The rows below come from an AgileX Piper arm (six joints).
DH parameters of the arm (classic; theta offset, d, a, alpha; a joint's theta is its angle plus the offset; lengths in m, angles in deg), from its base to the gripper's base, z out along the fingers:
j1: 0 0.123 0 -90
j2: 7.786 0 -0.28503 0
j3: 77.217 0 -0.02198 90
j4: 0 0.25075 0 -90
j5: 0 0 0 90
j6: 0 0.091 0 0
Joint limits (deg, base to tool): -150..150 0..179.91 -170..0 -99.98..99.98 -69.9..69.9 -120..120
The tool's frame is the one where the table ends.
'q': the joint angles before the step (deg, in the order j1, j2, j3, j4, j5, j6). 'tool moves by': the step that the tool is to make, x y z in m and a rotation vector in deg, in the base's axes. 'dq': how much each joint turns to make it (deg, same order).
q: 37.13, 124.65, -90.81, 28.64, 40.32, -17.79
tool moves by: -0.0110, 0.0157, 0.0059, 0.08, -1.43, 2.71
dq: 2.51, -0.30, -0.82, -1.02, -0.14, 0.26
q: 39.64, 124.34, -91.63, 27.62, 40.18, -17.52
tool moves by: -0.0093, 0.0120, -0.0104, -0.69, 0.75, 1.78
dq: 1.90, 1.41, -0.17, 0.02, -0.25, 0.01
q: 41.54, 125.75, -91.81, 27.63, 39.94, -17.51
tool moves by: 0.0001, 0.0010, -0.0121, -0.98, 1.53, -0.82
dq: 0.11, 1.54, -0.10, -0.19, 0.00, 1.17
